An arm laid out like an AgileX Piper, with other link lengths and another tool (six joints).
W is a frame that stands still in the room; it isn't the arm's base.
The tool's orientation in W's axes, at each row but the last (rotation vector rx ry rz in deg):
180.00, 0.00, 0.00
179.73, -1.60, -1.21
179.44, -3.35, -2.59
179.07, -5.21, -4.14
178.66, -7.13, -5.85
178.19, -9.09, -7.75
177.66, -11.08, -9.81
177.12, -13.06, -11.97
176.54, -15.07, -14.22
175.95, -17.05, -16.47
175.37, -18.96, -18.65
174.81, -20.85, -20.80
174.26, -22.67, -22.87
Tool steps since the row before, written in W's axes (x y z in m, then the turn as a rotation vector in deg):
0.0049, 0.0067, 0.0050, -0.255, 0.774, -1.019
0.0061, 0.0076, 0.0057, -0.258, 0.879, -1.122
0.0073, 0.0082, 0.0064, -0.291, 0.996, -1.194
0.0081, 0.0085, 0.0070, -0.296, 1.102, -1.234
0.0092, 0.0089, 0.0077, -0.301, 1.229, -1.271
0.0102, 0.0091, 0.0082, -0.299, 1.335, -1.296
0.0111, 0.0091, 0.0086, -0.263, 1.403, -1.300
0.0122, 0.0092, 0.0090, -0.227, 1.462, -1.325
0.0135, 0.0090, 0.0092, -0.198, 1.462, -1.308
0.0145, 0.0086, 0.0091, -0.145, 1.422, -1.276
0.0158, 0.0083, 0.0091, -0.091, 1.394, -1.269
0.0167, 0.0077, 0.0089, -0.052, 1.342, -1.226
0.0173, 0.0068, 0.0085, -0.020, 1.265, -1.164
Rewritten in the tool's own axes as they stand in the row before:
0.0049, -0.0067, -0.0050, -0.255, -0.774, 1.019
0.0059, -0.0077, -0.0058, -0.259, -0.879, 1.122
0.0068, -0.0084, -0.0067, -0.294, -0.996, 1.194
0.0073, -0.0088, -0.0075, -0.303, -1.102, 1.232
0.0079, -0.0094, -0.0084, -0.316, -1.229, 1.268
0.0085, -0.0098, -0.0092, -0.323, -1.335, 1.290
0.0089, -0.0101, -0.0100, -0.295, -1.407, 1.288
0.0094, -0.0104, -0.0108, -0.265, -1.472, 1.307
0.0102, -0.0106, -0.0115, -0.240, -1.476, 1.285
0.0107, -0.0106, -0.0119, -0.187, -1.444, 1.245
0.0115, -0.0107, -0.0124, -0.131, -1.428, 1.227
0.0119, -0.0106, -0.0127, -0.091, -1.383, 1.177
0.0123, -0.0101, -0.0128, -0.057, -1.311, 1.110

